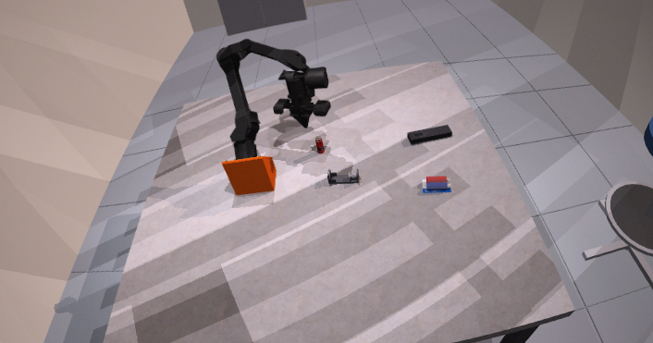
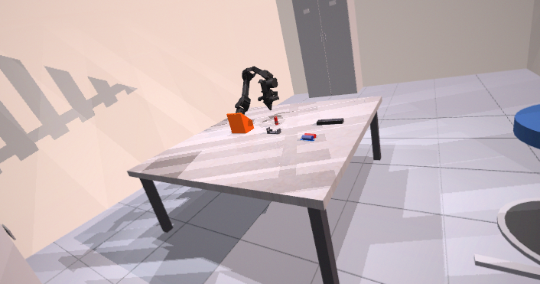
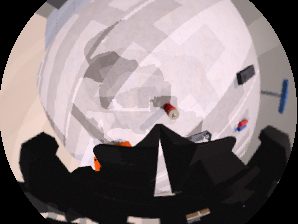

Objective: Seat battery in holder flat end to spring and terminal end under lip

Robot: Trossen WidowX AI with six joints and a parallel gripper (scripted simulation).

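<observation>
Now: gripper tip 30 mm short of the battery, 10 mm to the left of it and 70 mm above it. Also, from my gripper tip: black remote-like bar 430 mm ahead, 90 mm below.
</observation>
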